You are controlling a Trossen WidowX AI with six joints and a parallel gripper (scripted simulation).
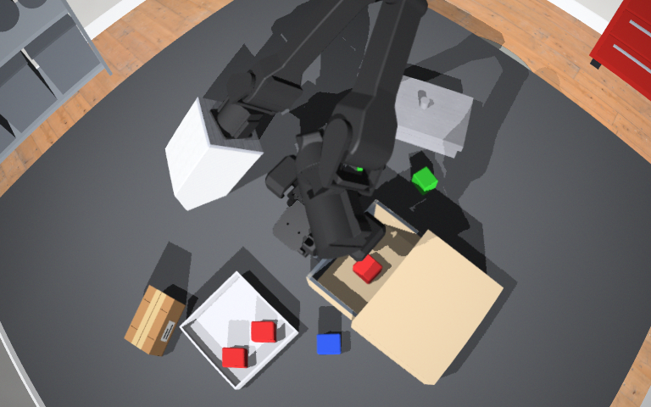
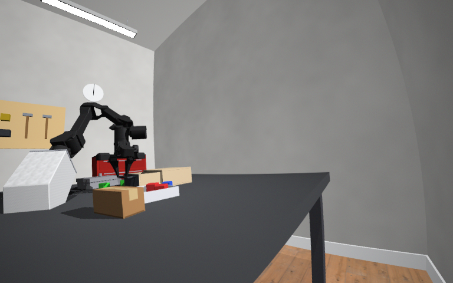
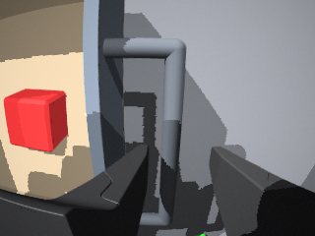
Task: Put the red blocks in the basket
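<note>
Now: hand 70 mm short of the white basket, 220 mm to the left of it and 80 mm above it. From my hand the other things lie so: knobbed lid 110 mm behind, 290 mm to the left, 40 mm below; blue block 160 mm ahead, 100 mm to the right, 80 mm below; tan drawer unit 160 mm ahead, 50 mm to the left, 60 mm below.
</note>
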